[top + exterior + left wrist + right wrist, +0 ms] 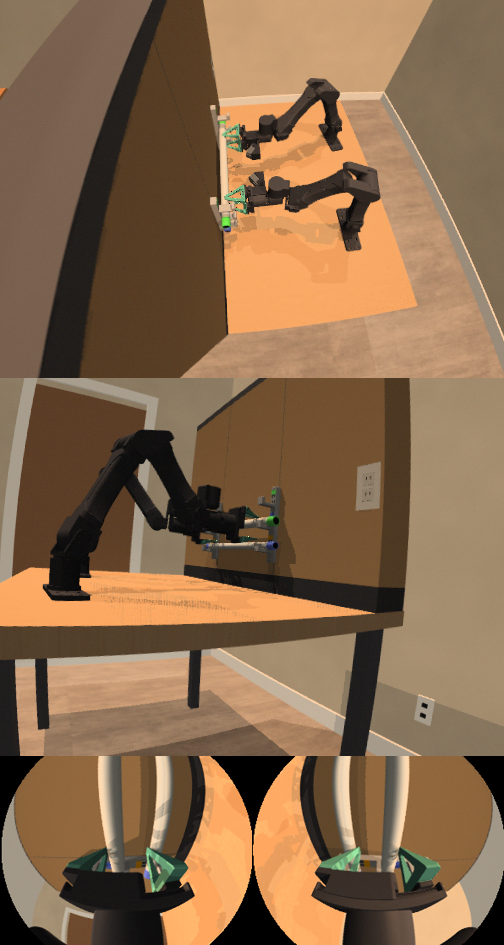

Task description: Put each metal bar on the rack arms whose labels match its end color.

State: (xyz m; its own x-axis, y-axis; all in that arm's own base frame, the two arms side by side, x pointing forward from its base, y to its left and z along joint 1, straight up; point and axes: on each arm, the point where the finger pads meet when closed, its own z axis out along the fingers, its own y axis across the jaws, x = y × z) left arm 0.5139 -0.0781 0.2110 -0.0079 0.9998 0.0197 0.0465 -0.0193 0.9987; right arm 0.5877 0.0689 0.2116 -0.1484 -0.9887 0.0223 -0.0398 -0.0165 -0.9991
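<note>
Right now the green-ended bar is 140 mm to the right of my left hand, 30 mm ahead of it and 20 mm above it. Also, from my left hand: wall socket (700 mm to the right, 120 mm ahead, 90 mm above); then brown wall panel (210 mm above, 140 mm to the right, 120 mm ahead); then blue-ended bar (150 mm to the right, 60 mm below, 30 mm ahead).
Now: right hand 150 mm to the right of the green-ended bar, 20 mm below it and 10 mm past it. The rest, counted from my right hand: wall socket 410 mm to the right, 90 mm ahead, 90 mm above; brown wall panel 210 mm above, 150 mm to the left, 90 mm ahead; blue-ended bar 140 mm to the left, 60 mm below.
</note>
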